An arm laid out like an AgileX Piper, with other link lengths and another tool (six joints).
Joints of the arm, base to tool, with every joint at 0 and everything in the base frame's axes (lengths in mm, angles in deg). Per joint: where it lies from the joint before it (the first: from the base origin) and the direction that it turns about. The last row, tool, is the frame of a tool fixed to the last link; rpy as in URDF.
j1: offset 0 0 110.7 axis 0 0 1
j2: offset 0 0 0 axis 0 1 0
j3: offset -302.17 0 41.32 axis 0 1 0
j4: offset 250.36 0 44.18 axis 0.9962 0 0.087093
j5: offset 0 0 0 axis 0 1 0
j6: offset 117.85 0 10.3 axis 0.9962 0 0.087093
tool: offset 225.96 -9 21.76 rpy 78.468 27.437 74.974
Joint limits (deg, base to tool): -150..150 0..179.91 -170..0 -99.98..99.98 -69.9..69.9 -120..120
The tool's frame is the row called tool.
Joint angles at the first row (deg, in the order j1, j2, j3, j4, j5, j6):
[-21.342 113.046 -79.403 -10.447 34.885 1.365]
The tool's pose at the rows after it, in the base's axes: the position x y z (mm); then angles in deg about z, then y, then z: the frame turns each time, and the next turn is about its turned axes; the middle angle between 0 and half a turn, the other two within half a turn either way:
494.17, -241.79, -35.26, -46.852, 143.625, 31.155
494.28, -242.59, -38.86, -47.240, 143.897, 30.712
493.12, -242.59, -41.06, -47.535, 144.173, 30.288
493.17, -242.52, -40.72, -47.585, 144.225, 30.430
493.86, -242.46, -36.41, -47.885, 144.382, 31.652
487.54, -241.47, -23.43, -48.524, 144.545, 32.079
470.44, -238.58, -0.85, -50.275, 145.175, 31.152
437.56, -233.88, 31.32, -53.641, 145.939, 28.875
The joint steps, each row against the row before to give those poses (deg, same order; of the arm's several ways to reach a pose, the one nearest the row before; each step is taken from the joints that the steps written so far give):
[0.000 0.371 -0.125 -0.335 -0.219 0.130]
[0.001 0.611 -0.361 -0.179 0.123 0.110]
[-0.001 0.238 -0.078 -0.069 0.195 -0.054]
[0.001 0.002 -0.113 0.063 0.137 0.126]
[-0.001 -0.211 -0.728 0.353 0.898 1.093]
[-0.047 -1.884 -0.103 0.268 2.114 0.533]
[0.000 -3.668 0.000 0.064 4.576 0.246]
[0.000 -6.081 0.947 -0.587 6.640 0.603]

